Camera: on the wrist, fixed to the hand. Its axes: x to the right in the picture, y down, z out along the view.
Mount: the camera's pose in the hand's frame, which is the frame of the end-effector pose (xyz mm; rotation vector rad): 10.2 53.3 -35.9 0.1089 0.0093 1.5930
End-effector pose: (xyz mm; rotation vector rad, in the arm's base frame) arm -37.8 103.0 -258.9 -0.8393 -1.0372 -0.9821
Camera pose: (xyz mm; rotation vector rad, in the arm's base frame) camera 24.7 86.0 -265.3 -1.1893 -0.1579 0.4267
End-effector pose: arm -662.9 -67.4 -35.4 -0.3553 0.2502 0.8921
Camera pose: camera -701.4 -43.9 -82.3 0.0210 0.6061 2.4244
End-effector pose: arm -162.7 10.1 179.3 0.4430 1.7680 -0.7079
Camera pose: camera -158.9 73.2 163.8 1.6172 0.8760 0.3583
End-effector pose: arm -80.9 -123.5 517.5 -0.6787 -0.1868 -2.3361
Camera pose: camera -67.4 -180.7 489.5 -0.4418 0.1948 -0.7866
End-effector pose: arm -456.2 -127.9 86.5 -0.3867 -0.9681 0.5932
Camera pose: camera -436.9 -81.7 44.9 -1.0518 -0.4347 2.0514
